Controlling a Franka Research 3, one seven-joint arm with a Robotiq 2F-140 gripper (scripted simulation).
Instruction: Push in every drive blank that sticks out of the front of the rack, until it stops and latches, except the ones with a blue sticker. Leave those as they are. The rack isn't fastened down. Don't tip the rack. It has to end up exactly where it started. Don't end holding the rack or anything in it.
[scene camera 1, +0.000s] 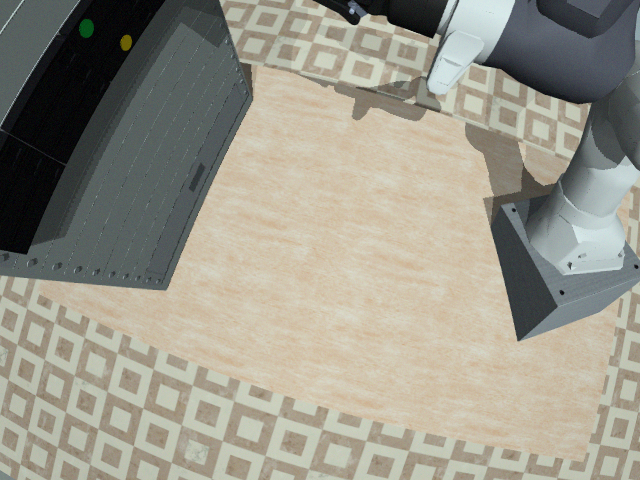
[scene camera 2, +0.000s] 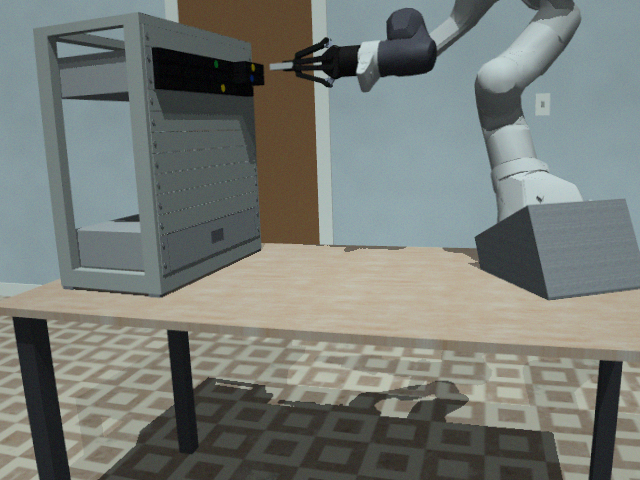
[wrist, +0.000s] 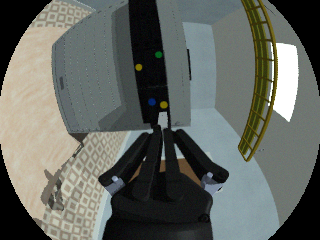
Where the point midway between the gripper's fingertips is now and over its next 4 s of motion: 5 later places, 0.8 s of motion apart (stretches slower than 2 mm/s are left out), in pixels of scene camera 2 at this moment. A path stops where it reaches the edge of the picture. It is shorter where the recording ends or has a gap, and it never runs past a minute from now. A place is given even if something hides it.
My gripper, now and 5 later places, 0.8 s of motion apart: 272, 67; 259, 69; 257, 66; 254, 68; 250, 69; 247, 69
